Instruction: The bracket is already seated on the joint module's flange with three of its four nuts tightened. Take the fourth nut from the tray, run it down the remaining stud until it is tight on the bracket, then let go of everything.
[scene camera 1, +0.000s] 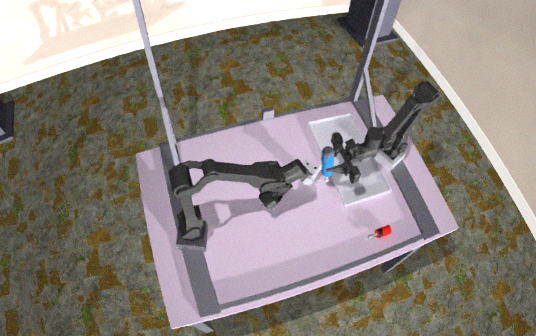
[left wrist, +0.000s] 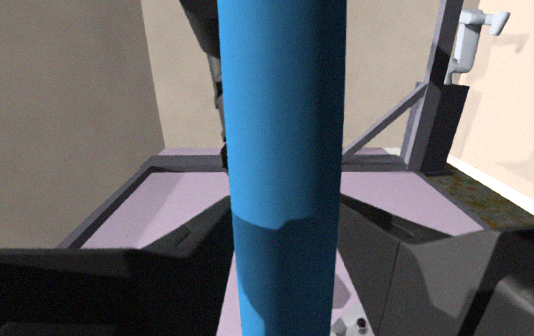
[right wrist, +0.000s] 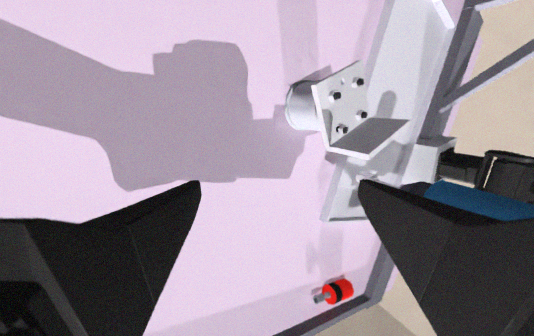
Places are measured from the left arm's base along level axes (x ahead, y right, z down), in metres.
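Where they show: left gripper, fingertip midpoint: (scene camera 1: 323, 165) (left wrist: 281, 202); right gripper, fingertip midpoint: (scene camera 1: 291, 187) (right wrist: 279, 187); left arm's base, origin of the base link: (scene camera 1: 391, 151) (right wrist: 443, 164); right arm's base, origin of the base link: (scene camera 1: 191, 232).
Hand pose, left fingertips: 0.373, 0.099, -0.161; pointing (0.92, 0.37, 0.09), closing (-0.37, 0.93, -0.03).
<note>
Things, the pixels of their top centre, and the offset from my left fingertips, as dx, dy, dz.
- joint module, middle of its top: (right wrist: 353, 106) -0.026, +0.069, +0.143
- blue-handled driver, middle of its top: (scene camera 1: 333, 147) -0.018, -0.007, -0.101
- shallow pale tray, middle of its top: (right wrist: 397, 115) (scene camera 1: 349, 154) -0.236, +0.026, +0.201
- red screwdriver, middle of its top: (right wrist: 338, 300) (scene camera 1: 380, 231) -0.065, -0.297, +0.183
The pale bracket (scene camera 1: 311, 174) (left wrist: 354, 324) (right wrist: 345, 107) sits tilted on the flange of the joint module (right wrist: 301, 107). Four dark-ended studs show on it in the right wrist view; which of them carry nuts I cannot tell clearly. My left gripper (scene camera 1: 330, 169) (left wrist: 281, 202) is shut on a blue-handled driver (scene camera 1: 327, 161) (left wrist: 285, 100) (right wrist: 475, 200), held nearly upright beside the bracket, apart from it. Its pale tip (scene camera 1: 327, 179) points down; whether it carries a nut is too small to tell. My right gripper (scene camera 1: 303, 170) (right wrist: 279, 187) is open and empty, close to the bracket.
The shallow pale tray (scene camera 1: 369, 196) (right wrist: 410, 55) lies under the left arm, right of the bracket in the scene view. A red screwdriver (scene camera 1: 383, 231) (right wrist: 339, 291) lies near the table's front edge. Frame posts (scene camera 1: 159, 90) (left wrist: 440, 75) stand at the table's back.
</note>
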